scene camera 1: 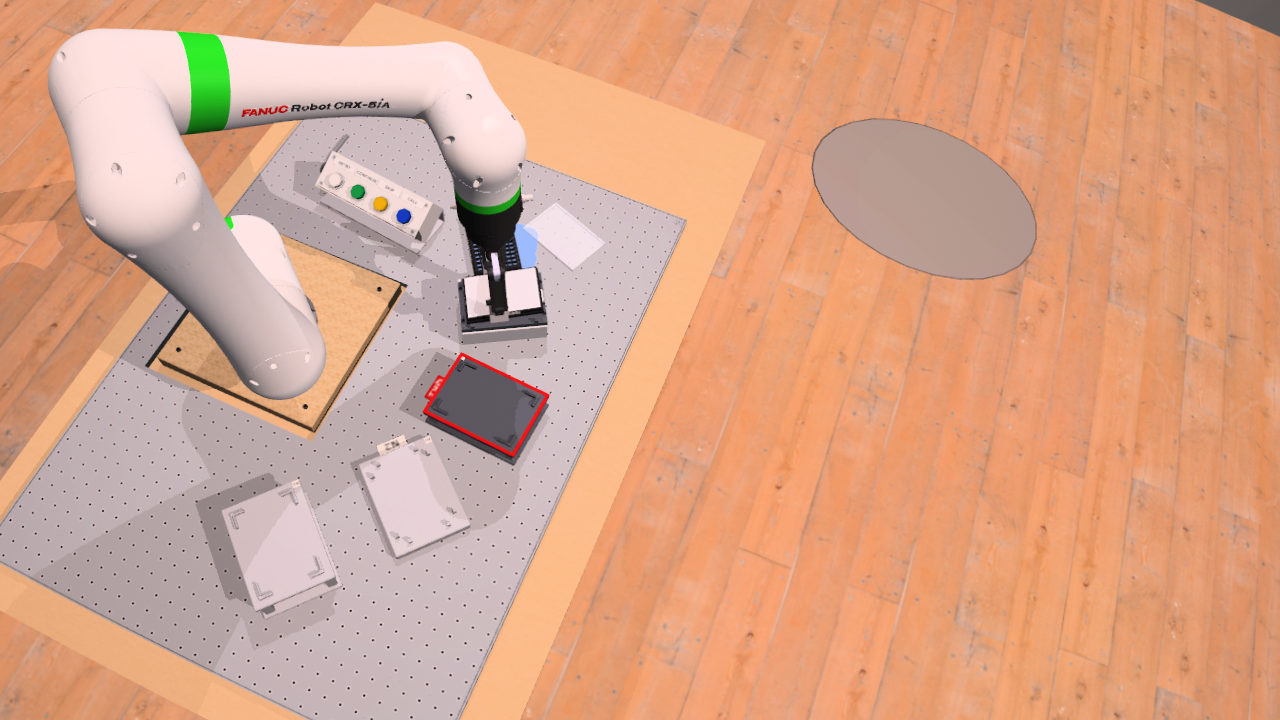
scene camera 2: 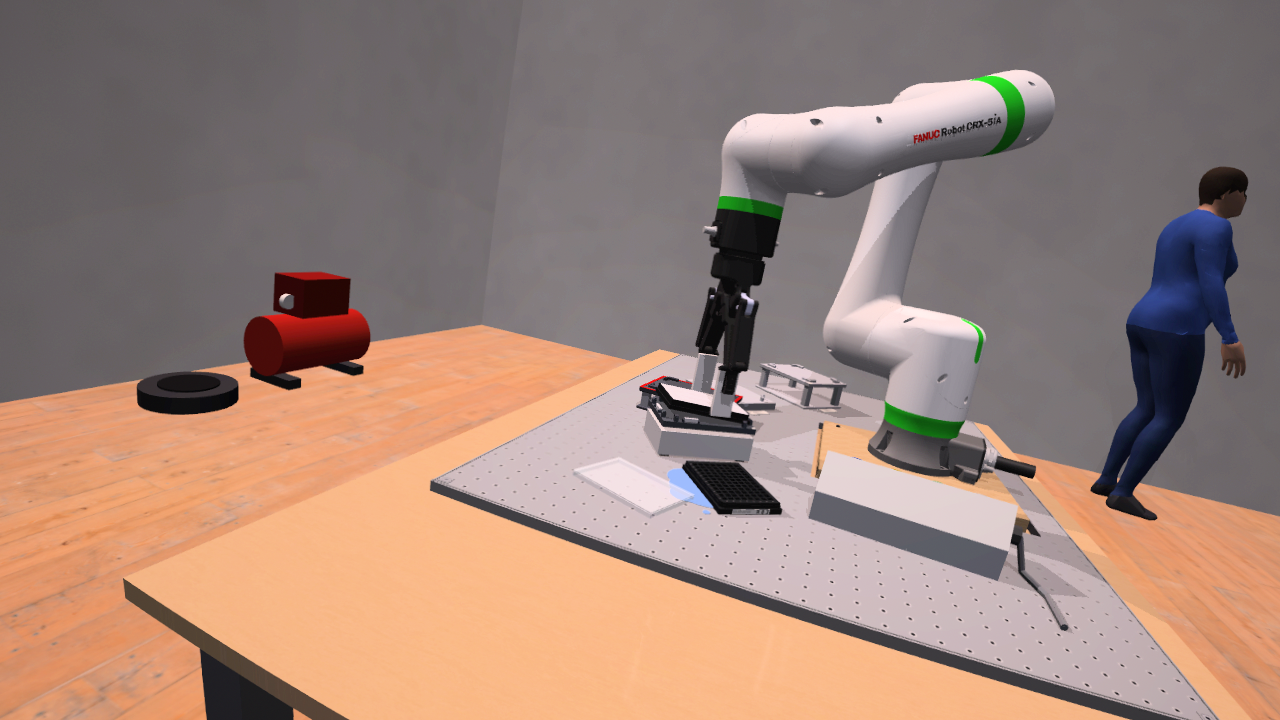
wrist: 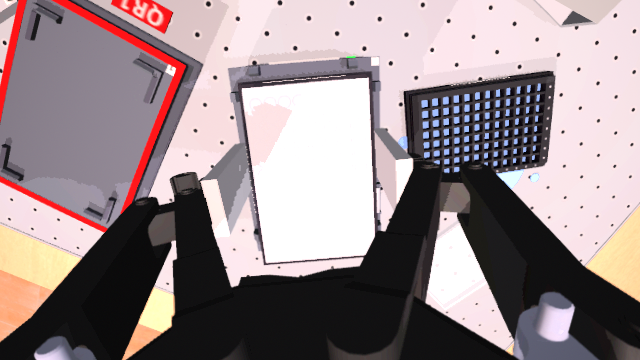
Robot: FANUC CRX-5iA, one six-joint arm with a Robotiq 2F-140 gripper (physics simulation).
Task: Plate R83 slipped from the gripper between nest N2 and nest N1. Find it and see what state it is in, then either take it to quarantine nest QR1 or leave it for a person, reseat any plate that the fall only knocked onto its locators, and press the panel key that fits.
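Frame: origin at the arm's base, x ahead, y left, z up, level; metres.
Seen in the pictures: gripper, between the fingertips: (scene camera 2: 708,405) (wrist: 311,157); arm's base, origin of its link: (scene camera 2: 911,459).
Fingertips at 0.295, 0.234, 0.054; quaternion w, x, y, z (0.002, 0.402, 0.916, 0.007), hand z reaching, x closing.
Observation:
Offsets run from my fingertips to a thing's middle, as dx, dy, dz. "*": to the spot under its first point.
A black well plate @[-0.091, +0.116, -0.062] (scene camera 2: 730,486) (wrist: 481,121) lies flat on the perforated board, its wells showing blue. A blue puddle @[-0.055, +0.171, -0.068] (scene camera 1: 527,243) (scene camera 2: 680,487) and drops @[* -0.093, +0.197, -0.068] (wrist: 533,177) lie beside it. A clear lid @[+0.002, +0.208, -0.065] (scene camera 1: 563,235) (scene camera 2: 626,483) lies apart from it on the board. My gripper (scene camera 1: 499,295) (scene camera 2: 716,393) (wrist: 311,157) is shut on a white-topped plate @[+0.008, +0.008, +0.004] (scene camera 1: 523,287) (scene camera 2: 693,396) (wrist: 313,134) at its long sides, over a grey nest (scene camera 1: 503,329) (scene camera 2: 693,440). The plate looks slightly tilted there. The red-framed nest QR1 @[+0.093, -0.158, -0.046] (scene camera 1: 487,403) (wrist: 80,111) stands empty close by.
A key panel @[-0.305, +0.064, -0.027] (scene camera 1: 379,199) (scene camera 2: 913,510) with white, green, yellow and blue keys stands behind the arm. Two pale nests @[* +0.079, -0.337, -0.053] (scene camera 1: 412,492) @[* -0.019, -0.520, -0.011] (scene camera 1: 279,545) sit at the board's near end. A person in blue (scene camera 2: 1172,330) stands beyond the table. A red compressor (scene camera 2: 306,330) and a tyre (scene camera 2: 186,390) are on the floor.

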